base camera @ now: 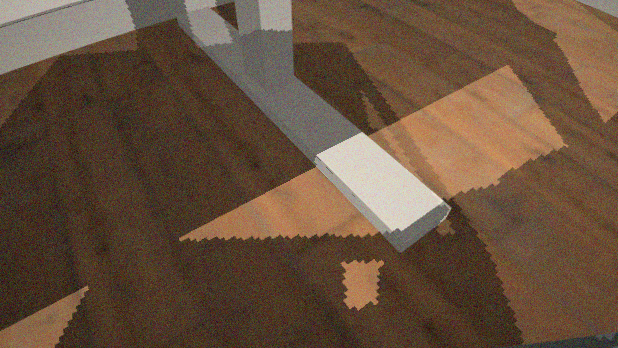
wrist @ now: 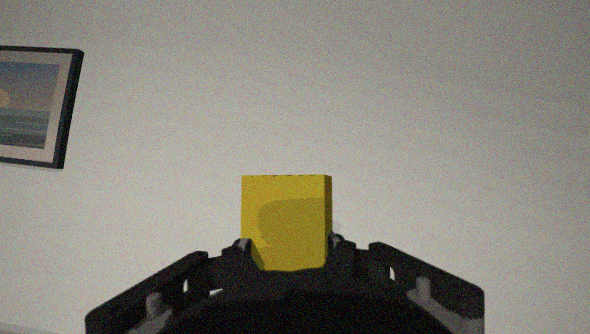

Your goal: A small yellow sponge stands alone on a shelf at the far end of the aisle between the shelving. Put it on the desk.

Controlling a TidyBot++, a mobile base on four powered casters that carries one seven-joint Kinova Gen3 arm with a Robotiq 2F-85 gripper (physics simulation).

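Places are measured from the arm's base along level axes (x left, y back, z up), in millimetres.
Pixels of known places: gripper, fingertip midpoint: [wrist: 289, 241].
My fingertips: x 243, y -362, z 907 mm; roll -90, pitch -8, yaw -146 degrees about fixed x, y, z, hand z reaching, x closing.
Behind a point stands the place of what it marks.
The yellow sponge [wrist: 290, 220] @[x 228, y -335, z 932 mm] is a small block between the fingertips in the wrist view, at the lower middle, with its upper part standing out past them. My gripper [wrist: 289, 241] @[x 243, y -362, z 907 mm] is shut on the sponge and holds it in front of a pale wall. The gripper and the sponge do not show in the base camera view. I cannot make out the desk's top or the shelf in either view.
A white and grey foot or beam [base camera: 380, 182] lies along the wooden floor [base camera: 125, 165] @[x 244, y -429, z -396 mm], joined to an upright [base camera: 276, 55] @[x 24, y -558, z -308 mm]. A pale panel [base camera: 65, 40] @[x 492, y -782, z -372 mm] stands at the upper left. A framed picture [wrist: 25, 105] @[x 1348, y -230, z 1119 mm] hangs on the wall [wrist: 350, 100] @[x 357, y -882, z 1255 mm].
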